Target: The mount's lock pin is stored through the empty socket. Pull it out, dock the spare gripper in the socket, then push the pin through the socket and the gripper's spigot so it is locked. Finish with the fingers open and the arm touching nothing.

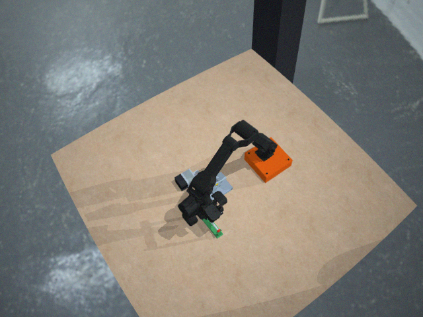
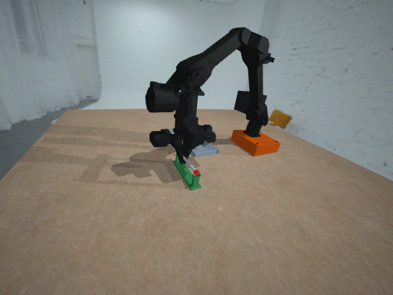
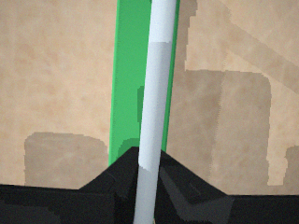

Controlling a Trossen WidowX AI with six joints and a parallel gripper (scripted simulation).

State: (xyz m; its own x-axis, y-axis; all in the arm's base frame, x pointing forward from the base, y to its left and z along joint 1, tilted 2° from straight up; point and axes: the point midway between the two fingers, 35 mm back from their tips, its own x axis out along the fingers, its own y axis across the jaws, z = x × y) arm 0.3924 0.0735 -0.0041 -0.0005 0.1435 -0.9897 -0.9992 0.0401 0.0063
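My gripper tip is 20 mm to the right of the green cradle. The rest, counted from my gripper tip: spare gripper 210 mm to the right, 60 mm behind; mount 120 mm behind, 90 mm to the right, 30 mm above.
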